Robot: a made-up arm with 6 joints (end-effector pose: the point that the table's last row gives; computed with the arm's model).
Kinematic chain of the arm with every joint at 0, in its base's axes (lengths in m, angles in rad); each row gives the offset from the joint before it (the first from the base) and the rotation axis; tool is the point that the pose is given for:
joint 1: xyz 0 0 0.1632 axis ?
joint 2: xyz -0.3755 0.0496 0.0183 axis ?
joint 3: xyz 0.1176 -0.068 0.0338 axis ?
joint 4: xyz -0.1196 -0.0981 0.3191 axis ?
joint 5: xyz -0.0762 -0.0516 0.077 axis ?
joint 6: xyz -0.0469 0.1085 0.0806 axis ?
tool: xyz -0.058 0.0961 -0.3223
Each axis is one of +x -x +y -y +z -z.
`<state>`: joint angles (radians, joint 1 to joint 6).
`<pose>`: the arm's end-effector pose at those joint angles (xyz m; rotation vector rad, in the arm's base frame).
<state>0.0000 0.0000 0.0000 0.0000 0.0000 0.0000</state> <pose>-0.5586 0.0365 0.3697 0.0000 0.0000 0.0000</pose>
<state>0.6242 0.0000 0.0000 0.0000 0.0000 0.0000</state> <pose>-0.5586 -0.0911 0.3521 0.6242 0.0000 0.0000</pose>
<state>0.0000 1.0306 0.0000 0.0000 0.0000 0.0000</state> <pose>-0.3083 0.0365 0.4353 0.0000 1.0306 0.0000</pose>
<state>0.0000 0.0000 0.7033 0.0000 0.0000 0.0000</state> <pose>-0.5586 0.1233 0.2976 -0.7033 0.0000 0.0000</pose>
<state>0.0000 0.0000 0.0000 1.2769 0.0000 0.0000</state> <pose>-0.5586 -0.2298 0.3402 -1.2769 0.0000 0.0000</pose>
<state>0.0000 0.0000 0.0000 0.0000 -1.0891 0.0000</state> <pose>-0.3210 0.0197 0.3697 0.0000 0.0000 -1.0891</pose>
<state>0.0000 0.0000 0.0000 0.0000 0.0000 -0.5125</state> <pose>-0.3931 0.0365 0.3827 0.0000 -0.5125 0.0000</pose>
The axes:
joint 1: +x
joint 2: +y
joint 3: -x
joint 4: -x
joint 5: +z
joint 6: +y

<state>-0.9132 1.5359 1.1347 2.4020 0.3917 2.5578</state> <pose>-0.5252 0.2558 0.3758 1.7437 1.1307 0.8417</pose>
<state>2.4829 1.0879 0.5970 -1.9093 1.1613 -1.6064</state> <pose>0.1333 -0.3176 -0.1735 -1.8278 -0.5754 1.5611</pose>
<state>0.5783 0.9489 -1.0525 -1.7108 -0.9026 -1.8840</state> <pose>-0.3358 -0.0940 -0.2161 0.3972 1.4393 -2.0082</pose>
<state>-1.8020 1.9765 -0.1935 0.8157 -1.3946 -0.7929</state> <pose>-0.1313 -0.1572 0.5767 2.9064 -0.7369 0.3580</pose>
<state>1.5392 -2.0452 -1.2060 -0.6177 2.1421 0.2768</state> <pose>-0.1106 0.0067 0.0244 1.5247 2.7083 0.1889</pose>
